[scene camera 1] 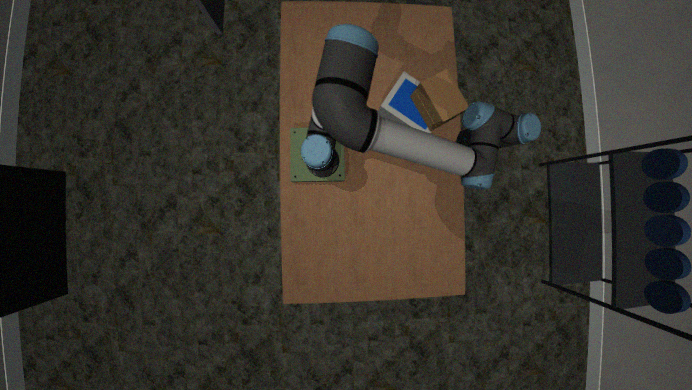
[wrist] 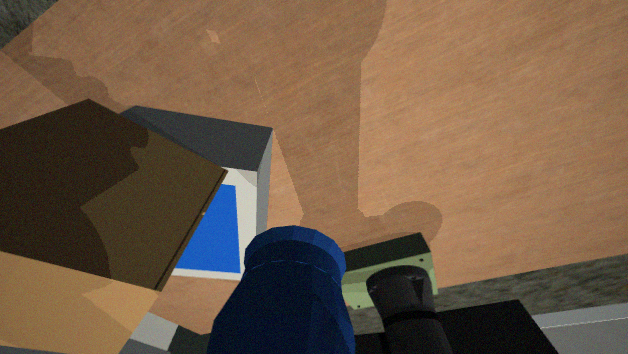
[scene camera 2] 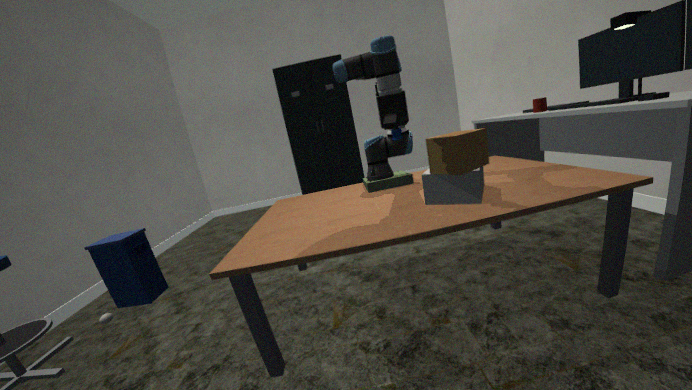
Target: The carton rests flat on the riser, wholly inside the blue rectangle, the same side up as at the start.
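Seen in the pictures: hand at its tool point: (wrist: 294, 266) (scene camera 2: 397, 138); arm's base at its link origin: (wrist: 396, 280) (scene camera 2: 380, 177).
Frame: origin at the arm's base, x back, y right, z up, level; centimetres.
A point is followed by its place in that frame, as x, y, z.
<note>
The brown carton (scene camera 1: 444, 94) @(-51.7, -15.4, 20.3) (scene camera 2: 457, 152) @(-60.8, -8.8, 14.9) (wrist: 170, 200) @(-51.7, -5.5, 13.9) sits on the grey riser (scene camera 1: 395, 91) @(-36.8, -24.6, 7.3) (scene camera 2: 452, 189) @(-54.5, -9.8, 1.0) (wrist: 247, 215) @(-42.5, -7.8, 7.3). It is turned relative to the riser and overhangs its side away from the robot base. It covers part of the blue rectangle (scene camera 1: 405, 100) @(-40.5, -19.9, 7.3) (wrist: 220, 230) @(-42.3, -13.1, 7.3); the rest of the blue is bare on the side toward the base. The rectangle does not show in scene camera 2. My suction cup (scene camera 2: 397, 134) (wrist: 295, 240) is open, with nothing on it, and stands apart from the carton, off to its side. In scene camera 1 the wrist hides the cup.
The forearm (scene camera 1: 422, 147) @(-23.0, 10.5, 57.6) passes close beside the riser in scene camera 1. The arm's base stands on a green plate (scene camera 1: 297, 172) @(12.3, 3.3, -0.8) (scene camera 2: 390, 183) @(-10.3, -1.8, -2.1) on the wooden table (scene camera 1: 375, 240) @(-18.6, 40.8, -4.7) (scene camera 2: 325, 220) @(-35.7, 36.7, -4.7). A desk (scene camera 2: 600, 135) with a monitor (scene camera 2: 630, 55) stands behind the table.
</note>
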